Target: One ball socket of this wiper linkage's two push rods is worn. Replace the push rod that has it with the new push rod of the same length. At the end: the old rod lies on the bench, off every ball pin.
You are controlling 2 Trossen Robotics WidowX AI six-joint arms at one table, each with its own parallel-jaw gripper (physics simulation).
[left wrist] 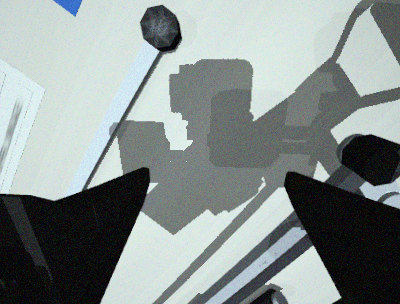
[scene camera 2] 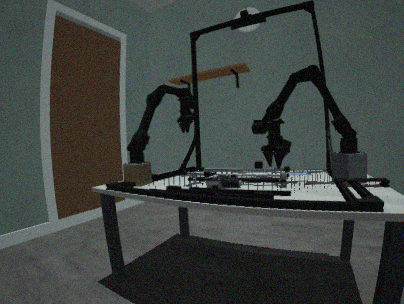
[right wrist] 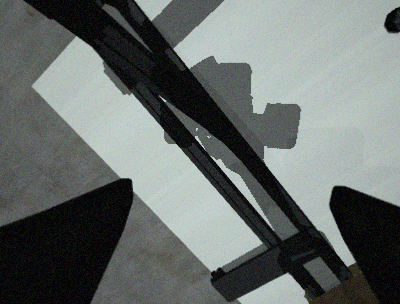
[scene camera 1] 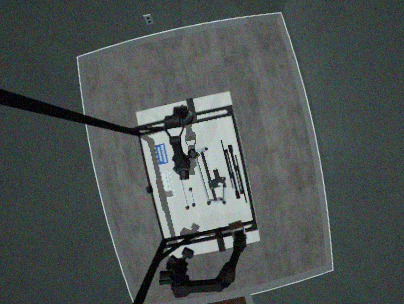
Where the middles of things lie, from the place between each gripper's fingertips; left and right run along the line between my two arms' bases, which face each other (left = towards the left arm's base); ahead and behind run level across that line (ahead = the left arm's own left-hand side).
I see the wiper linkage [scene camera 2: 218, 181] 120 mm ahead of my left hand, 170 mm to the right of it and 30 mm below it.
I see my right gripper 370 mm short of the wiper linkage, 340 mm to the right of it and 220 mm above it.
